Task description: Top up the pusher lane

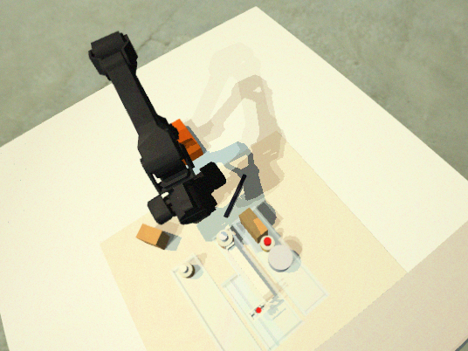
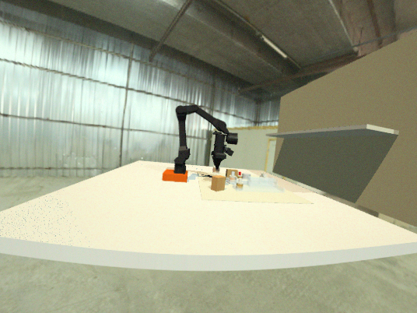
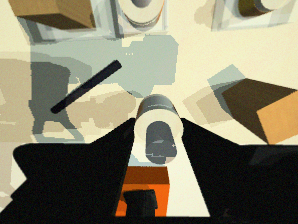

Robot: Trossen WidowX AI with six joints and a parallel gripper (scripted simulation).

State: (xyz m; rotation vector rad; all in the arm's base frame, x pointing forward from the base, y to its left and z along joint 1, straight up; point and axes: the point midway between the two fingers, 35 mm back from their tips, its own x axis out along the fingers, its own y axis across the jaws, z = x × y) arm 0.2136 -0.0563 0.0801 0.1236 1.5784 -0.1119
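Right now the brown box is 140 mm ahead of my gripper tip, 80 mm to the left of it and 50 mm below it. Also, from my gripper tip: pale disc (240 mm ahead, 70 mm to the left, 60 mm below); black rod (30 mm ahead, 110 mm to the left, 80 mm below).
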